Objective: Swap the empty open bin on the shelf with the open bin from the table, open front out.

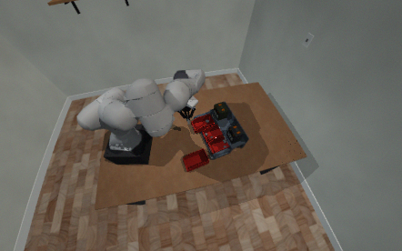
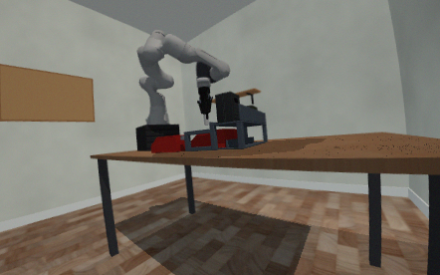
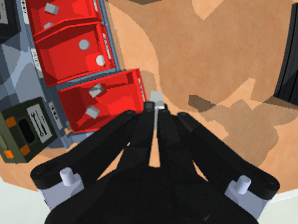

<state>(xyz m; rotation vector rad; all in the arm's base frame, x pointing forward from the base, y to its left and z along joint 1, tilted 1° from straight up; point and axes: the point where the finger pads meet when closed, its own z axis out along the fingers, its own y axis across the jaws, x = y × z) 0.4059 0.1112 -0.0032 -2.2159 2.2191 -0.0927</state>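
Now: hand 160 mm above the grey shelf lip, 110 mm short of it and 90 mm to the left of it. Also, from my hand: black box: 320 mm ahead, 160 mm to the right.
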